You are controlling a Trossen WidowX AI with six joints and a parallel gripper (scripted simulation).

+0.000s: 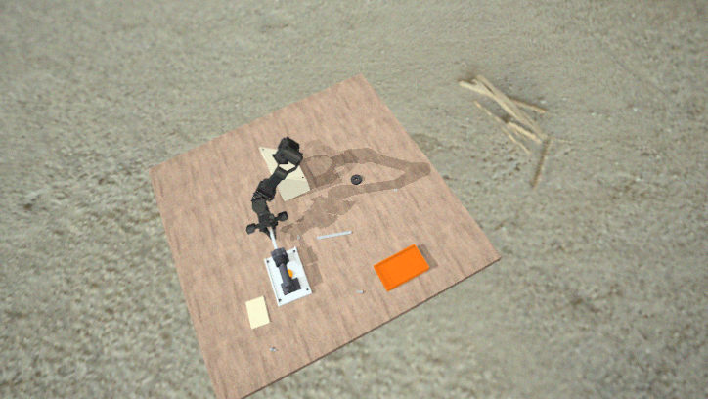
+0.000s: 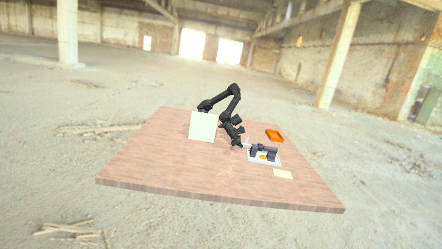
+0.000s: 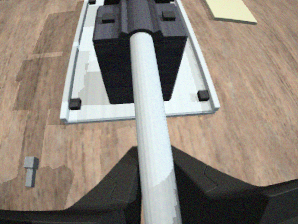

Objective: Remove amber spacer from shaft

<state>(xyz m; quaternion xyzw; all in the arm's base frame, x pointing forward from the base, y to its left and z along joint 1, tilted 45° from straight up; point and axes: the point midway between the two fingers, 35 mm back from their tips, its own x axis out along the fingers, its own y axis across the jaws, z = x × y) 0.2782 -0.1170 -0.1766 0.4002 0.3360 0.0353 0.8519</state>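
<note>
Now: the shaft 40 mm ahead of my gripper tip, 10 mm to the right of it and 20 mm above it. From my gripper tip the other things lie so: amber spacer 150 mm ahead, 30 mm to the right, 50 mm below; then dark spacer 100 mm ahead, 20 mm to the right, 20 mm above; then grey rod 110 mm ahead, 240 mm to the left, 50 mm below.
</note>
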